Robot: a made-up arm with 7 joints.
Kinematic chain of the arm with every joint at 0, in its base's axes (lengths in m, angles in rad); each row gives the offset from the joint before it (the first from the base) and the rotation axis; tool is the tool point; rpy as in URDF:
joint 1: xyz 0.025 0.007 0.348 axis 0 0.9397 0.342
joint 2: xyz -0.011 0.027 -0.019 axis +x
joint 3: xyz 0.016 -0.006 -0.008 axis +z
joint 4: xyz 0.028 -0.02 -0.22 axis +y
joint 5: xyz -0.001 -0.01 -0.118 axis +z
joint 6: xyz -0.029 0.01 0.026 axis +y
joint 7: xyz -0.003 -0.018 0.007 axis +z
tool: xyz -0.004 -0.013 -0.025 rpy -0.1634 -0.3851 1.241
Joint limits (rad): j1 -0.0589..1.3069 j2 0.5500..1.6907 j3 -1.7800..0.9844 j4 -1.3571..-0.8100 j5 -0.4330..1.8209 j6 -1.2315..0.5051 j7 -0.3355..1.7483
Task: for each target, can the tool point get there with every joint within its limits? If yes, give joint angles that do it. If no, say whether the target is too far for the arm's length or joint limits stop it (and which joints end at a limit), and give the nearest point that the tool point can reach.
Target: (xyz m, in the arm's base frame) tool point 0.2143 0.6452 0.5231
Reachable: no: too far | nearest point 0.1140 0.3599 0.4107 | short by 0.323 m
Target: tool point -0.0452 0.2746 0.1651
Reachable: yes | joints 0.7448 1.2996 -0.1146 -1.2274 0.8451 -0.3499 1.0148
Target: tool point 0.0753 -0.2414 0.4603
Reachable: no: joint limits stop it (at a limit: joint 1, joint 2, joint 3, joint 4, joint 5, joint 6) | nearest point -0.2574 -0.0545 0.3436 | short by 0.399 m
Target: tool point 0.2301 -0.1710 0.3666
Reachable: no: joint limits stop it (at a limit: joint 1, joint 2, joint 4, joint 5, joint 6) | nearest point 0.1674 0.0643 0.0979 | short by 0.363 m
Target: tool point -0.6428 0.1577 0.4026
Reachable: no: too far | nearest point -0.3378 0.1068 0.3509 | short by 0.314 m
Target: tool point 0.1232 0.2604 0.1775
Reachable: yes | joints 0.2258 1.1440 0.2708 -1.2884 1.1560 -0.9122 -0.0913
